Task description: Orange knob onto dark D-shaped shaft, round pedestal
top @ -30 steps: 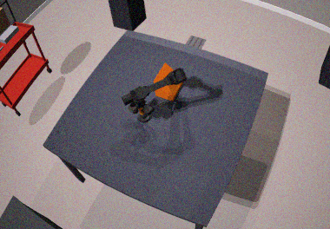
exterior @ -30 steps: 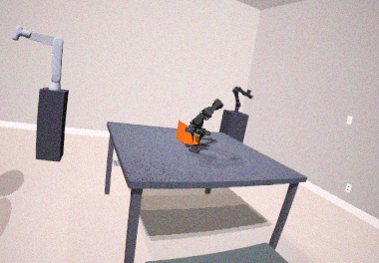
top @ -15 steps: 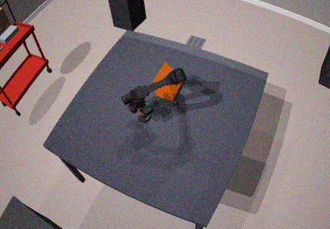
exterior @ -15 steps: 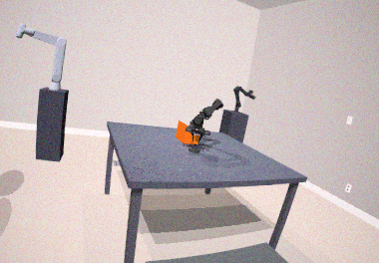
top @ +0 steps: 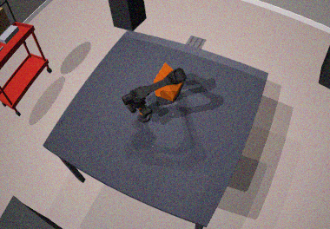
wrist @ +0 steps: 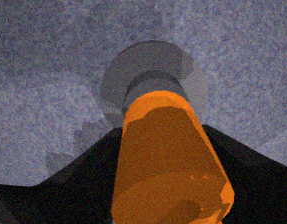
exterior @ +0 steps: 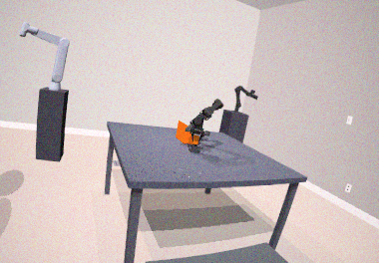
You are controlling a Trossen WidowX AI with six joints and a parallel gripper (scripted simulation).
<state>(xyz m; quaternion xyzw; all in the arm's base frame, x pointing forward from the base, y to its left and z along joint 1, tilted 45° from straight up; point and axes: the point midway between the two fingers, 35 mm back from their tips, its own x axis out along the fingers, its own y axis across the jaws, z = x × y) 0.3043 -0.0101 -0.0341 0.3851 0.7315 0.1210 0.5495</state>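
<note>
Now: the orange knob 20 mm above my gripper tip. The rest, counted from my gripper tip: round pedestal: 40 mm below.
</note>
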